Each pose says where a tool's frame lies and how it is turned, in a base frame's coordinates. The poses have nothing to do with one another.
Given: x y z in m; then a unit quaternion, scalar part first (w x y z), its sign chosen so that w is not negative.
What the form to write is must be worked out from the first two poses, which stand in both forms.
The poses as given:
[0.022 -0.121 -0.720 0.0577 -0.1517 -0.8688 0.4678]
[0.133 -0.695 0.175 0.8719 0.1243 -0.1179 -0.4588]
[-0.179 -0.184 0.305 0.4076 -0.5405 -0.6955 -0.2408]
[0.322 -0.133 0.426 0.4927 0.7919 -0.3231 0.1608]
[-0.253 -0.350 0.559 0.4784 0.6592 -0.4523 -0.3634]
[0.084 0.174 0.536 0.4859 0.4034 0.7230 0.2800]
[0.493 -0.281 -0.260 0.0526 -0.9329 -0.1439 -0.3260]
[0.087 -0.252 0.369 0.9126 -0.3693 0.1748 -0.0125]
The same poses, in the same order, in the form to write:
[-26.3 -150.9 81.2 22 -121 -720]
[14.9 -14.1 -54.9 133 -695 175]
[-78.1 -100.5 -34.8 -179 -184 305]
[110.1 -44.9 22.4 322 -133 426]
[92.2 -63.3 -50.8 -253 -350 559]
[56.2 100.8 39.0 84 174 536]
[-162.5 -25.1 -56.8 493 -281 -260]
[-43.6 20.6 -1.5 87 -252 369]

